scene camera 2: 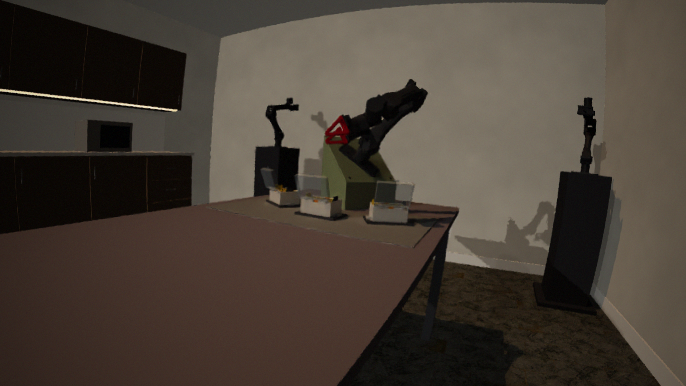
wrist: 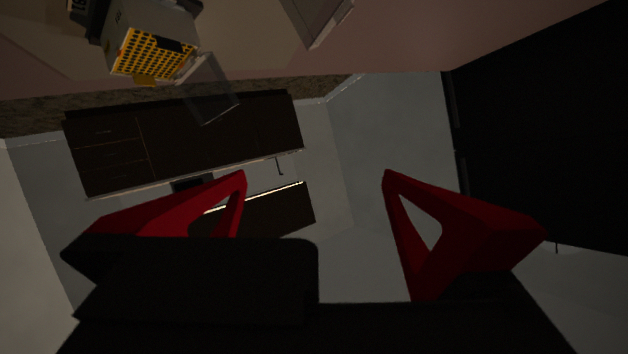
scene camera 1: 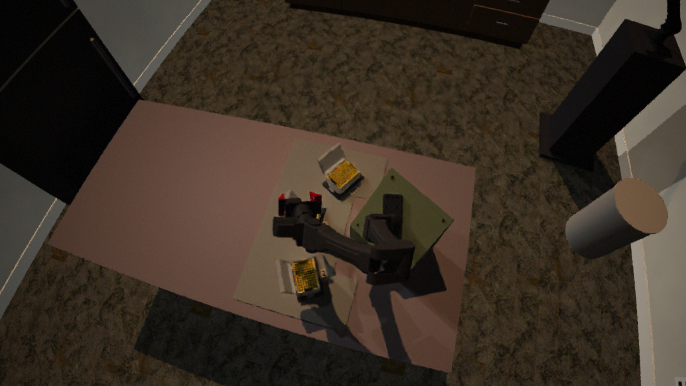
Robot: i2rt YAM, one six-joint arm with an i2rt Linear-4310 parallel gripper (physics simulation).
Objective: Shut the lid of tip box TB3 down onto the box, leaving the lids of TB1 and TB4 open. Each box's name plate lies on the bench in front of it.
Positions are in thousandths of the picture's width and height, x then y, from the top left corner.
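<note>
There's a lid (scene camera 2: 577, 504) here, and a mat (scene camera 1: 378, 740) that you'd also find in the wrist view (wrist: 381, 120). And there's the gripper (scene camera 1: 432, 504), which the wrist view shows as well (wrist: 501, 501).
</note>
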